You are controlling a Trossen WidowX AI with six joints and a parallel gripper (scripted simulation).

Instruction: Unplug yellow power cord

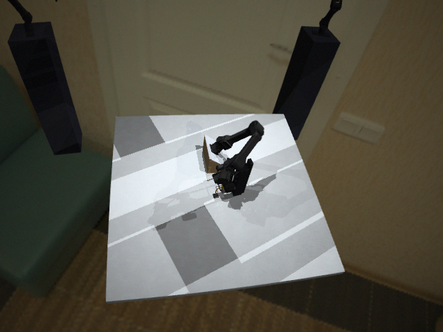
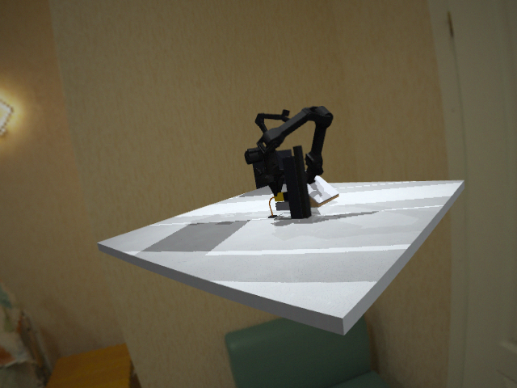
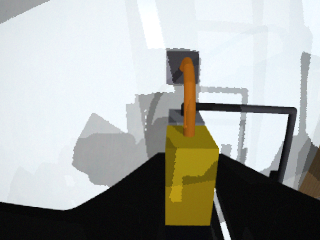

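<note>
Right now my gripper tip is 30 mm to the right of the yellow plug and 10 mm past it.
</note>
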